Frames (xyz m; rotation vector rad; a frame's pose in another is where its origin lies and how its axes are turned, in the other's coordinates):
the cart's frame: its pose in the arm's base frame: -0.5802 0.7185 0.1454 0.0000 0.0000 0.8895
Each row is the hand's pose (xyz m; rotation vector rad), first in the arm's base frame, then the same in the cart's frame.
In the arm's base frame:
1: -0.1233 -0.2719 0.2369 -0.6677 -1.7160 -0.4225
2: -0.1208 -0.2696 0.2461 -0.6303 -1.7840 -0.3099
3: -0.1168 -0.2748 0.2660 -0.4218 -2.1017 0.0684
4: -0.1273 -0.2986 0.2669 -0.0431 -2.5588 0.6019
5: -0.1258 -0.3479 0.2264 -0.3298 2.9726 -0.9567
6: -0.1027 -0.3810 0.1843 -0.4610 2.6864 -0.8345
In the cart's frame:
1: -0.4815 -0.9787 0.0915 -1.4214 -1.3374 -1.0274
2: -0.4782 -0.9791 0.1007 -1.4032 -1.4060 -0.9017
3: -0.4797 -0.9855 0.1206 -1.3049 -1.7424 -0.4473
4: -0.5048 -0.9924 0.1215 -1.1001 -2.2115 0.2383
5: -0.5422 -1.0246 0.0810 -0.9077 -2.6136 0.7998
6: -0.5533 -1.0634 0.0389 0.8033 2.8493 -1.0134

